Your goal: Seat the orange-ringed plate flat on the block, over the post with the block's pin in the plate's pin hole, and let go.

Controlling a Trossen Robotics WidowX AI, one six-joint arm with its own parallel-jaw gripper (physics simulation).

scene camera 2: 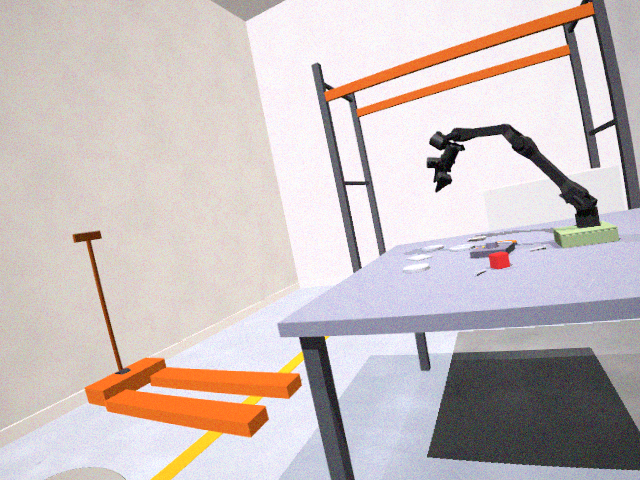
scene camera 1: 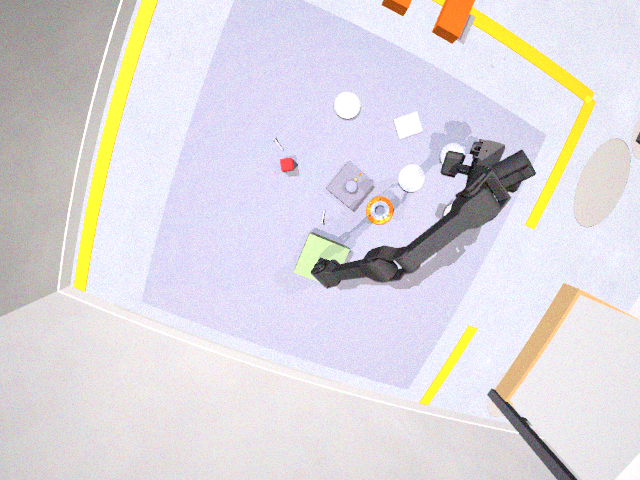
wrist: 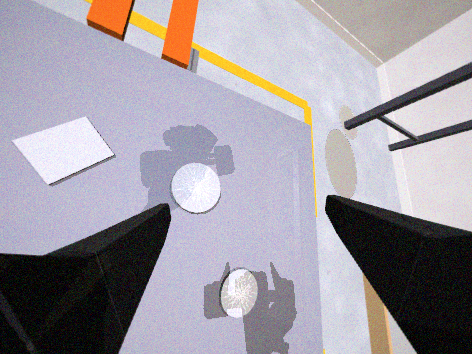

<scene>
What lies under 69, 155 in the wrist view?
A white square tile.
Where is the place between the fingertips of my gripper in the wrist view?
At 248, 206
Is my gripper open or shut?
Open.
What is my gripper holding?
Nothing.
</scene>
